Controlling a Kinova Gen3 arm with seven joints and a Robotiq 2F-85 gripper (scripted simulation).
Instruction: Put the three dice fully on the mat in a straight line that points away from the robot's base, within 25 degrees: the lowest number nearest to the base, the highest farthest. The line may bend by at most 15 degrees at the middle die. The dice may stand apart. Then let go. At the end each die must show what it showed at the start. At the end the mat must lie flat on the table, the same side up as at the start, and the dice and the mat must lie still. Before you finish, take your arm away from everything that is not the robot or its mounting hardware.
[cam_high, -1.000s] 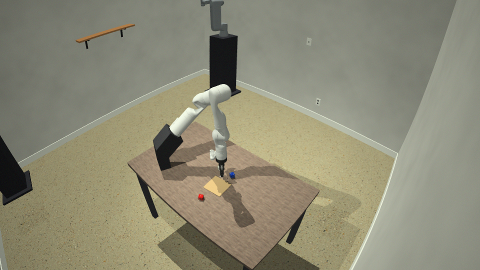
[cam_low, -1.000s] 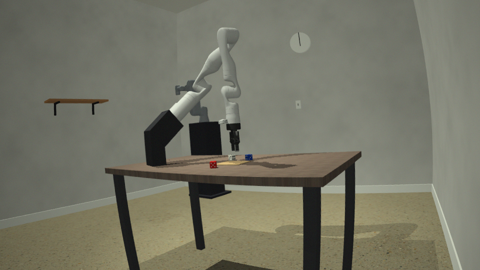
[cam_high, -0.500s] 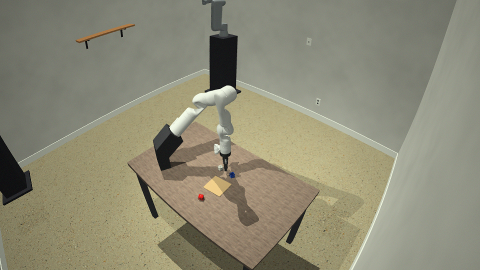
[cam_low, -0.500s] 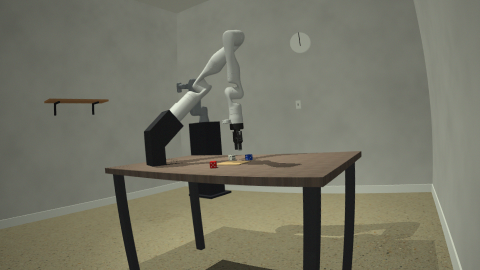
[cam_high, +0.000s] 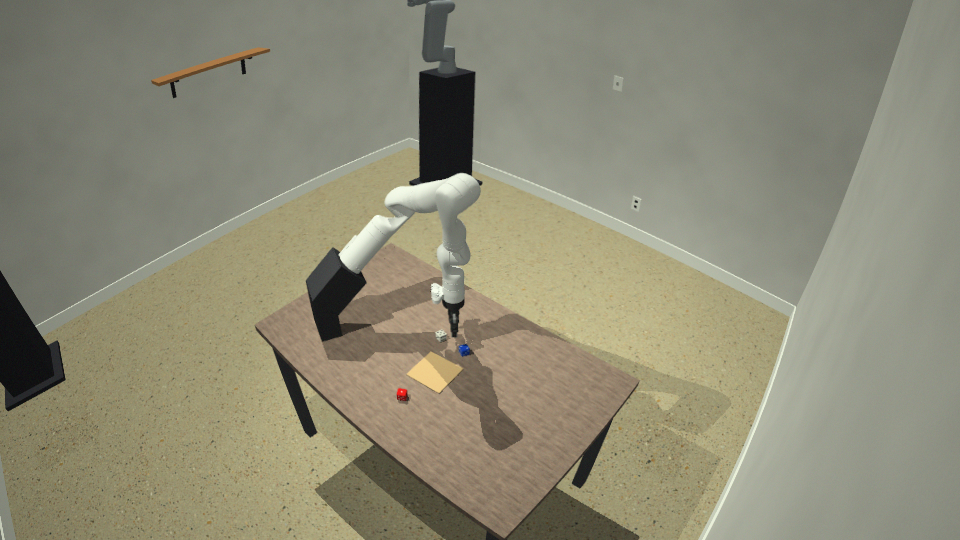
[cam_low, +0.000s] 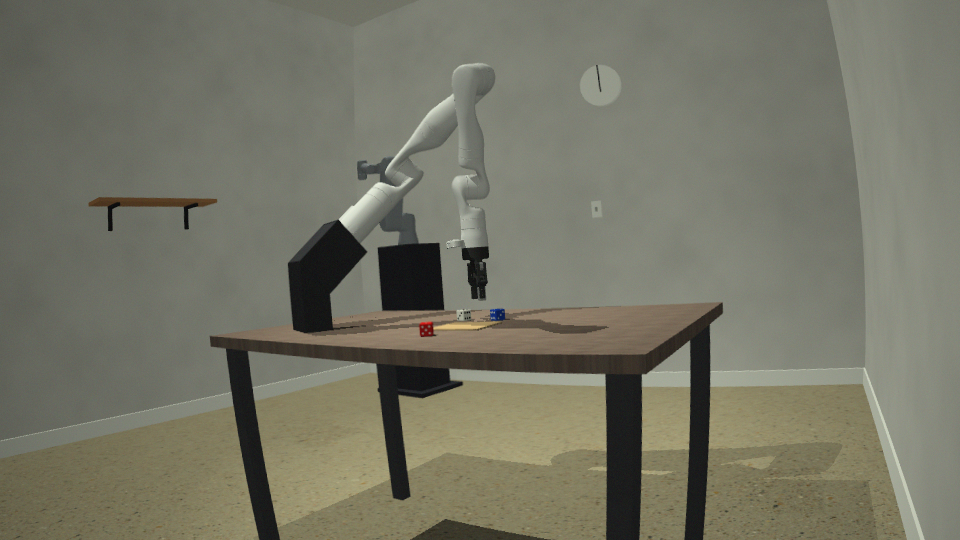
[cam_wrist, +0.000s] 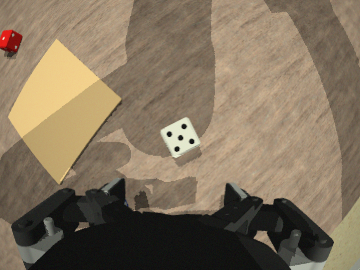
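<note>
My hand is 8 cm short of the blue die, 2 cm to the left of it and 5 cm above it. The rest, counted from my hand: tan mat (7 cm ahead, 16 cm to the right, 6 cm below); red die (9 cm ahead, 32 cm to the right, 5 cm below); white die (3 cm behind, 3 cm to the right, 5 cm below).
</note>
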